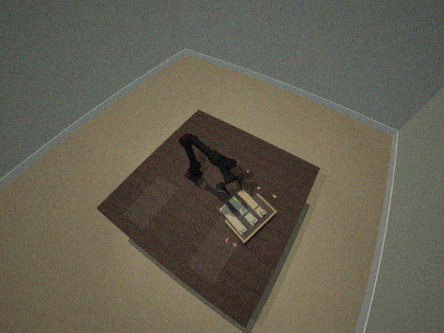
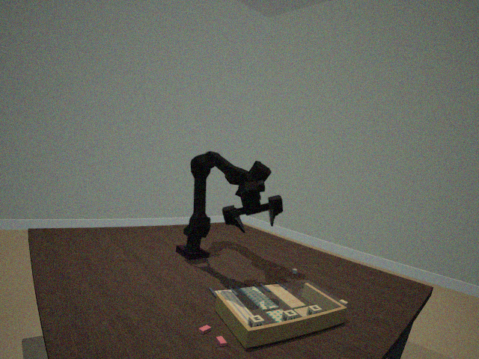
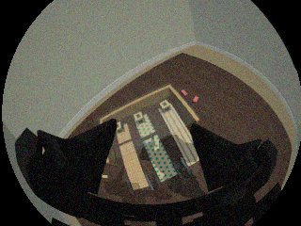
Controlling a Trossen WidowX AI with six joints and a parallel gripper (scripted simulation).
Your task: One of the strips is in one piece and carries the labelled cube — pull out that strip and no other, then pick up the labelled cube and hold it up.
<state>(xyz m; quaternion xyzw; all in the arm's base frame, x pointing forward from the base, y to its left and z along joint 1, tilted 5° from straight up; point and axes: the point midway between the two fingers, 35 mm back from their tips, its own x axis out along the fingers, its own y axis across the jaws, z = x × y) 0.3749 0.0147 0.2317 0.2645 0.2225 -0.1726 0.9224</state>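
The teal-dotted strip lies 23 cm below my gripper tip, 3 cm to the left of it and 2 cm ahead of it.
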